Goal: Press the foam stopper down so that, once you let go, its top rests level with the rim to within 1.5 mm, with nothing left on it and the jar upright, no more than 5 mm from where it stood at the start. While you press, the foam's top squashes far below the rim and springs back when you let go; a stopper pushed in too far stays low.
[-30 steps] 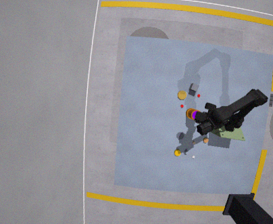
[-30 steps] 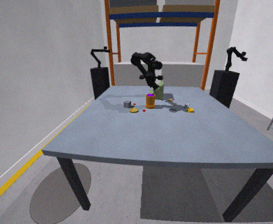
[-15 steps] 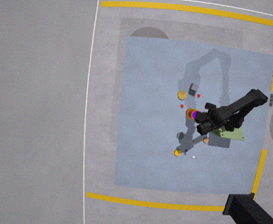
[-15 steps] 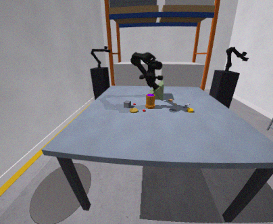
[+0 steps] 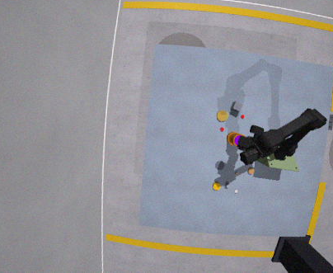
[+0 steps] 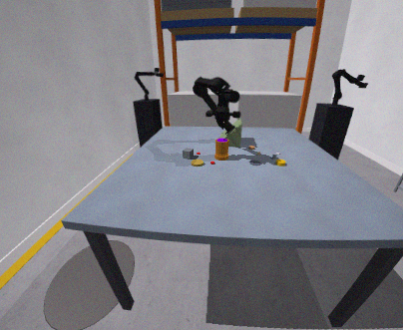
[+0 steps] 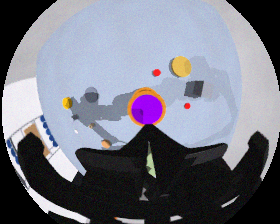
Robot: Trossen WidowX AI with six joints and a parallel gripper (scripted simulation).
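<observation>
Now: hand 110 mm above the purple foam stopper. The rest, counted from my hand: grey disc 210 mm below, 190 mm to the left, 50 mm ahead; then grey cube 210 mm to the right, 190 mm below, 20 mm ahead; then small piece 210 mm below, 200 mm to the left, 170 mm behind.
</observation>
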